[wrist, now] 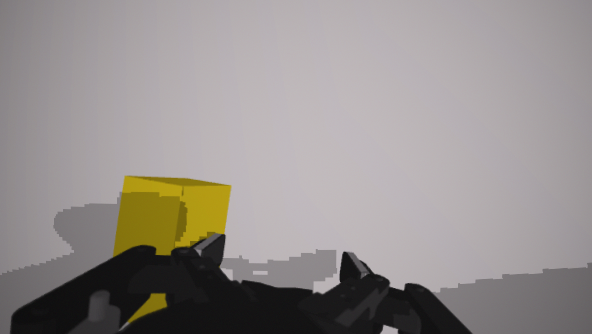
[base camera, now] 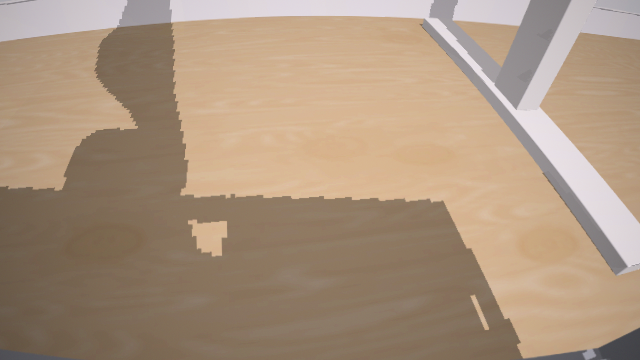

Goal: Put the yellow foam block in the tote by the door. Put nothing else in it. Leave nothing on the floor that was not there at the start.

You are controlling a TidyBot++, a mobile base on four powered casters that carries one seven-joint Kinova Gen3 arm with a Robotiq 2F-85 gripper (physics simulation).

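Places are measured from the arm's base along level axes (x ahead, y left, z up), in centimetres.
Pixels of known places: gripper, fingertip midpoint: [wrist: 282, 256].
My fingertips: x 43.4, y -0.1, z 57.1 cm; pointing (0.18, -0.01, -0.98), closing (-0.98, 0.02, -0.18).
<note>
Ahead of a thing's pixels: the offset from my fingertips to its top centre. "spot": to the spot under its first point. Level surfaces: height alone.
The yellow foam block @(dx +7.9, dy +0.0, dz +4.2 cm) [wrist: 207, 210] stands upright on a pale grey table top @(dz -1.8 cm) [wrist: 375, 125] in the wrist view, left of the middle. My gripper [wrist: 282, 256] is open, with nothing between its fingers. The left finger overlaps the lower right part of the block in this view, and the left finger linkage hides much of the block's lower part. The gap between the fingers lies to the right of the block. The tote does not show in either view.
In the base camera view, a white table leg @(spot: dx +13.1, dy -38.6, dz -83.3 cm) [base camera: 545, 55] rises from a long white foot bar [base camera: 575, 165] on the wooden floor @(dz -96.8 cm) [base camera: 310, 120] at the right. A pale wall [base camera: 300, 7] runs along the back. Shadows of the robot fall on the floor and table top.
</note>
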